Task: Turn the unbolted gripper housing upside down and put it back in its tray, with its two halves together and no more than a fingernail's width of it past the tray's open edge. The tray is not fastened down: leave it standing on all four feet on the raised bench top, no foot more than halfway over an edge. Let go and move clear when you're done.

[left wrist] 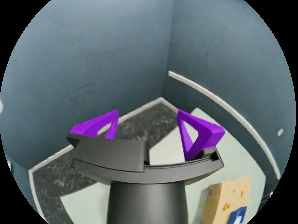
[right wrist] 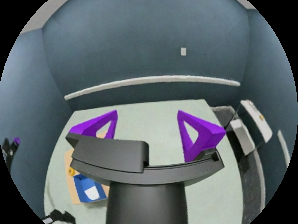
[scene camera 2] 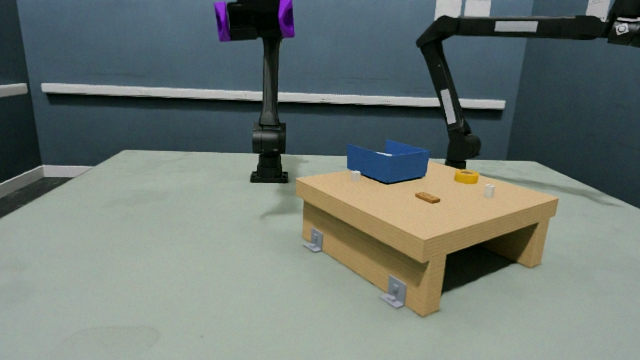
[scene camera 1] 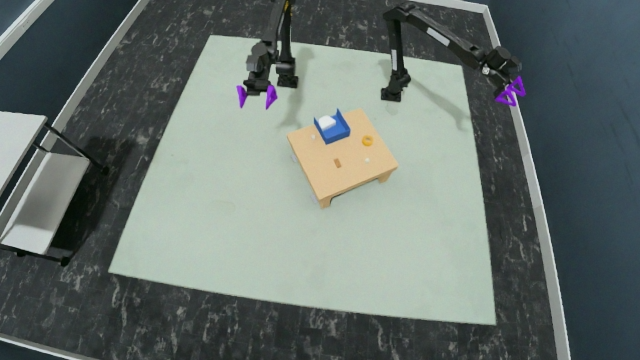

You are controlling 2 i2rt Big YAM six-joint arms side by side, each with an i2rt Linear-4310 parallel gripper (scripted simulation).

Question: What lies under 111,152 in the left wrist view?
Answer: My left gripper.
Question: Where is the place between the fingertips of my right gripper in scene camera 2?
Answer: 251,23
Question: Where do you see a blue tray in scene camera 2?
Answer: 407,162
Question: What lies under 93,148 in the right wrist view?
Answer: My right gripper.
